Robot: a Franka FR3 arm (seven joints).
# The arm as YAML. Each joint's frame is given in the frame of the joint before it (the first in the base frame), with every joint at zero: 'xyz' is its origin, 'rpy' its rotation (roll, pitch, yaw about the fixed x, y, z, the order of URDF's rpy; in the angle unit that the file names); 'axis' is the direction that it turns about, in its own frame. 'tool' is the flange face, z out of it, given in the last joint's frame.
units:
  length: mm
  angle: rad
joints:
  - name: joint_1
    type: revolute
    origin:
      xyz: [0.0, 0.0, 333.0]
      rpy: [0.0, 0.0, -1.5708]
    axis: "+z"
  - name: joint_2
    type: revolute
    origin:
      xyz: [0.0, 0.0, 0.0]
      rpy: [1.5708, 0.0, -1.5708]
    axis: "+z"
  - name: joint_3
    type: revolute
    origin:
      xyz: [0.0, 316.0, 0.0]
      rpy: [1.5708, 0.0, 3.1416]
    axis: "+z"
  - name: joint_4
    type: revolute
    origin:
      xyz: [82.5, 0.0, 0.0]
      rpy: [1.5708, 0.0, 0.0]
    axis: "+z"
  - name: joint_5
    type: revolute
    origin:
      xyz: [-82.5, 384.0, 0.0]
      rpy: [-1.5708, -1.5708, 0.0]
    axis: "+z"
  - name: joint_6
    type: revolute
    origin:
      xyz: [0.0, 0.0, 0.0]
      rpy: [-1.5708, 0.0, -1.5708]
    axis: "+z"
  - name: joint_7
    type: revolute
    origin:
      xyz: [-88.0, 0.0, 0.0]
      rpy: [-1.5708, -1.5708, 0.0]
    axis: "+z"
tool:
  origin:
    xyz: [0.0, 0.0, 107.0]
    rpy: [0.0, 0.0, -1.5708]
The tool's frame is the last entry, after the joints.
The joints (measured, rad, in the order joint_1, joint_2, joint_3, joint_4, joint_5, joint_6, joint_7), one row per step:
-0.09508, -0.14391, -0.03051, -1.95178, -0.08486, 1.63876, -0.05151
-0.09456, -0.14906, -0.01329, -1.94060, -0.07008, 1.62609, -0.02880
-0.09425, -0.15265, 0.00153, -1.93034, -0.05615, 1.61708, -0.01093
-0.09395, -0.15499, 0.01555, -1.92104, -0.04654, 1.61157, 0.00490
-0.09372, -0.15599, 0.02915, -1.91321, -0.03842, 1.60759, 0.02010
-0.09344, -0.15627, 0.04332, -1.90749, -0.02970, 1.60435, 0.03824
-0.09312, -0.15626, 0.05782, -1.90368, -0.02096, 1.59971, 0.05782
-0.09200, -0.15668, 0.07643, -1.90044, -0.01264, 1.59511, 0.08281
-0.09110, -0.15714, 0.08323, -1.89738, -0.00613, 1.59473, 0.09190
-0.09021, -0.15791, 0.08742, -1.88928, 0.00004, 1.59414, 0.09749
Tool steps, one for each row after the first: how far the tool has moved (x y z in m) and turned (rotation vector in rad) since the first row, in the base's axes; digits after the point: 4 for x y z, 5 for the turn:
0.0002, 0.0106, 0.0068, 0.00732, -0.00631, -0.00908
0.0007, 0.0199, 0.0126, 0.01508, -0.01309, -0.01523
0.0014, 0.0283, 0.0177, 0.01921, -0.02042, -0.01885
0.0022, 0.0363, 0.0214, 0.02234, -0.02616, -0.02187
0.0029, 0.0448, 0.0239, 0.02577, -0.02980, -0.02720
0.0031, 0.0534, 0.0253, 0.02914, -0.02970, -0.03365
0.0032, 0.0646, 0.0265, 0.03060, -0.02937, -0.04042
0.0034, 0.0694, 0.0281, 0.03457, -0.03265, -0.04288
0.0040, 0.0727, 0.0322, 0.03925, -0.04093, -0.04423

